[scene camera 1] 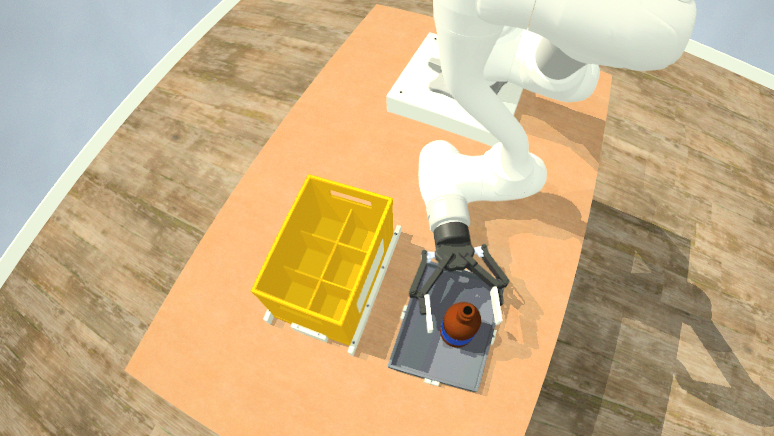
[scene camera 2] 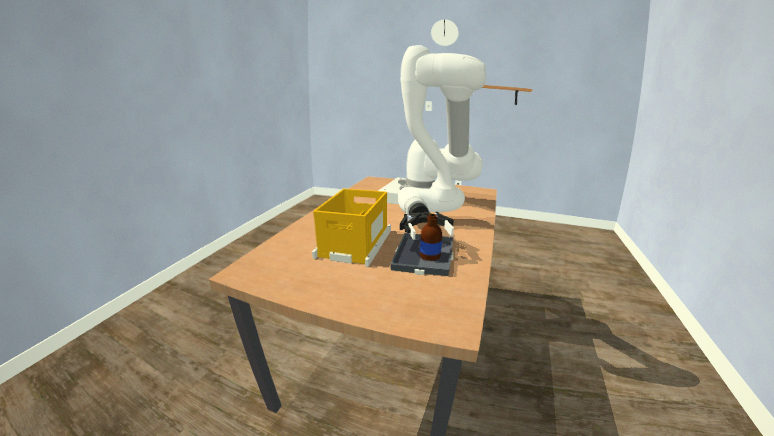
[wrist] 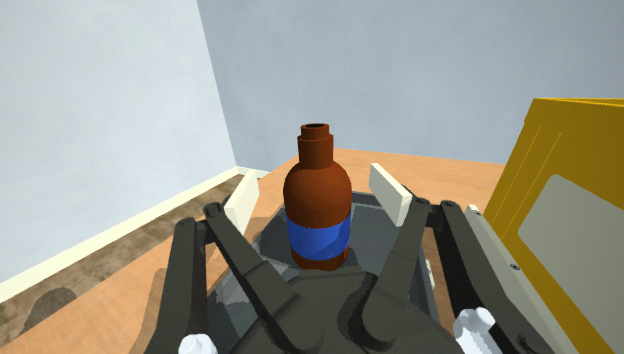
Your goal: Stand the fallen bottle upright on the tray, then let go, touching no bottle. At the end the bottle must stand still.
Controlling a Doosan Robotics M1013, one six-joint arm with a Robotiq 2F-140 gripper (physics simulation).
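Seen in the pictures: gripper, fingertip midpoint: (scene camera 1: 465,327) (scene camera 2: 433,233) (wrist: 314,178); arm's base, link origin: (scene camera 2: 420,188).
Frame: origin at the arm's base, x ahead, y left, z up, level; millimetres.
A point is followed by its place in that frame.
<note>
A brown bottle (scene camera 1: 460,323) @[x 646, y 276, z 71 mm] (scene camera 2: 431,238) @[x 663, y 288, z 38 mm] (wrist: 318,195) @[x 601, y 258, z 54 mm] with a blue label stands upright on the grey tray (scene camera 1: 433,369) @[x 727, y 273, z -47 mm] (scene camera 2: 407,267) @[x 758, y 243, z -35 mm] (wrist: 430,295) @[x 615, y 156, z -26 mm], right of the tray's middle in scene camera 1. My gripper (scene camera 1: 463,319) @[x 640, y 287, z 46 mm] (scene camera 2: 431,230) @[x 640, y 287, z 46 mm] (wrist: 314,178) @[x 640, y 287, z 46 mm] is open wide, its white pads on either side of the bottle. In the wrist view a gap shows between each pad and the bottle, so neither touches it. The bottle's base is partly hidden by the gripper body in the wrist view.
A yellow crate (scene camera 1: 303,319) @[x 787, y 10, z 49 mm] (scene camera 2: 338,238) @[x 789, y 3, z 32 mm] (wrist: 565,165) @[x 703, y 85, z 76 mm] with dividers stands left of the tray in the scene views, held by white rails (scene camera 1: 382,267) @[x 590, y 68, z -22 mm]. White holders sit at the tray's edges. The wooden table (scene camera 1: 227,303) @[x 843, y -199, z -52 mm] (scene camera 2: 303,292) @[x 1010, y 15, z -52 mm] carries the arm's white base (scene camera 1: 444,116) @[x 153, y -5, z 1 mm] at the back.
</note>
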